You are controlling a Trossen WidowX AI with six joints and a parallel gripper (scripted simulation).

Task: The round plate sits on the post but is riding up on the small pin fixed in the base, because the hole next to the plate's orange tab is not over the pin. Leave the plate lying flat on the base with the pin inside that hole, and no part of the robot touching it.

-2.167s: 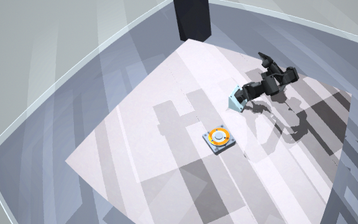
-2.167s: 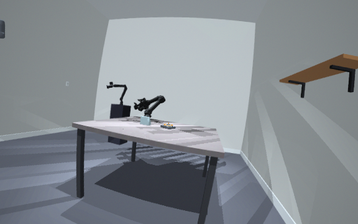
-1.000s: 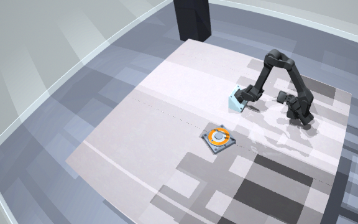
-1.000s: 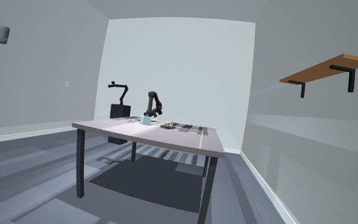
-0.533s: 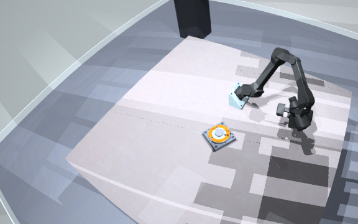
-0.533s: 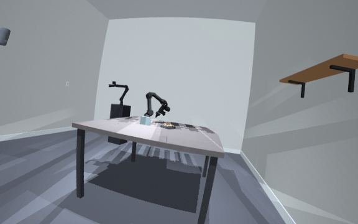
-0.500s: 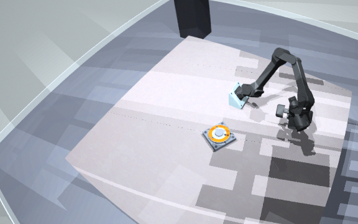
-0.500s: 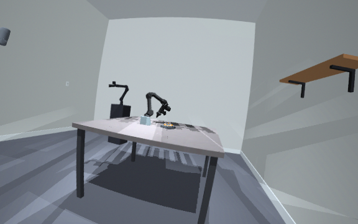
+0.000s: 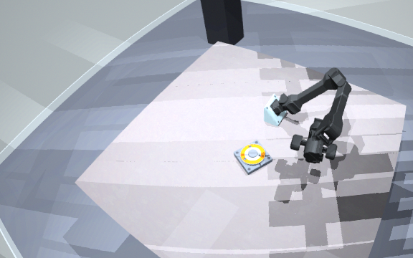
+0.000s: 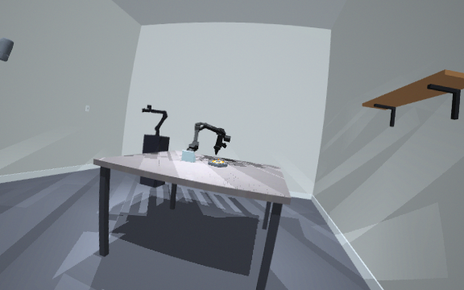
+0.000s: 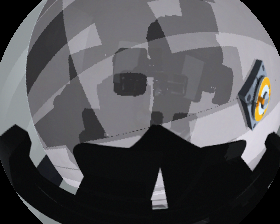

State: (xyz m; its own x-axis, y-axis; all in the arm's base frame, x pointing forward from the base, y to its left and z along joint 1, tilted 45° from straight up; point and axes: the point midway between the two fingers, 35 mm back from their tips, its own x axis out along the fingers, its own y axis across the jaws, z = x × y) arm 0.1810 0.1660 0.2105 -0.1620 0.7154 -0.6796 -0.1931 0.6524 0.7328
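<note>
The round plate lies 21 cm to the right of my gripper tip, 9 cm ahead of it and 3 cm below it.
</note>
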